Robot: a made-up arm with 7 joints.
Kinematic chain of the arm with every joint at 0, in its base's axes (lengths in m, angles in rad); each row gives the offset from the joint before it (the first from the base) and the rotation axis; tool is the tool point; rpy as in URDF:
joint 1: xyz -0.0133 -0.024 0.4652 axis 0 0.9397 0.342
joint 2: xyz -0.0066 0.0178 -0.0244 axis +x
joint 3: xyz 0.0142 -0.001 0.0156 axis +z
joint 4: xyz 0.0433 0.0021 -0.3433 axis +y
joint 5: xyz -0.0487 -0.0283 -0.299 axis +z
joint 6: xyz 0.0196 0 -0.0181 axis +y
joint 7: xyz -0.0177 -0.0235 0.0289 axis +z
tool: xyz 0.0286 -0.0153 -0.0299 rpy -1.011 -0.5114 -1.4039
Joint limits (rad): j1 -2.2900..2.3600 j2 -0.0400..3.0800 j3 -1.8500..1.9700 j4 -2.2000..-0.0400 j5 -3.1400..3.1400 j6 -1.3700..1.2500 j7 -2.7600..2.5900
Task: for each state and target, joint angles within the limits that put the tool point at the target. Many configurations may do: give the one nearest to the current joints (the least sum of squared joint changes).
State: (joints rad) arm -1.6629 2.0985 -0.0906 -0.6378 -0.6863 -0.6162 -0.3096
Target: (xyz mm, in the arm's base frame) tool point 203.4 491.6 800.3
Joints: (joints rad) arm -1.3108 1.9344 -0.3660 -0.7723 -0.6085 -0.6548 -0.1863
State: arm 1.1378 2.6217 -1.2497 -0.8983 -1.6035 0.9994 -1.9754
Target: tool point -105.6 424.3 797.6
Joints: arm 1.9343 2.2642 -1.8500 -1.4334 -1.3355 1.2003 -1.8995
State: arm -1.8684 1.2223 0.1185 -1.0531 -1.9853 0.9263 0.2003
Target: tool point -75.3 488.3 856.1
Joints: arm -1.9342 1.6067 0.9214 -1.0482 -2.1196 0.9350 0.1183
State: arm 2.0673 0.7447 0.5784 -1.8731 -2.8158 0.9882 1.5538
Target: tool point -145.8 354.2 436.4
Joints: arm 2.0516 0.9114 1.0733 -2.2000 -2.8256 0.9864 1.5775
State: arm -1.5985 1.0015 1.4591 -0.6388 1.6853 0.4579 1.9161
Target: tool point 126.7 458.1 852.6
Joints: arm -1.9529 1.2332 1.1547 -0.9456 1.6916 0.4491 1.9494
